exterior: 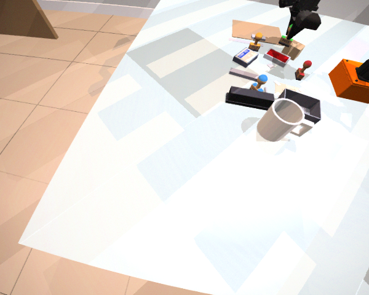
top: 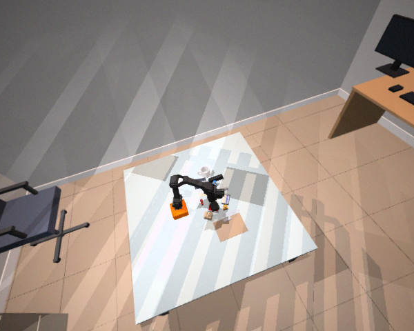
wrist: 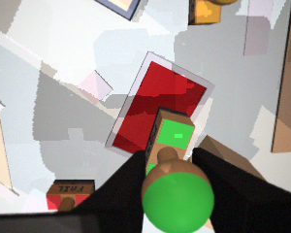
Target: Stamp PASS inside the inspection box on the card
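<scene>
Now: gripper tip 80 mm above the red ink pad. From my gripper tip the other things lie so: green-knobbed stamp: right at my gripper tip; then box: 60 mm to the right, 60 mm below, 60 mm behind; then yellow-knobbed stamp: 90 mm ahead, 60 mm below, 20 mm to the right.
</scene>
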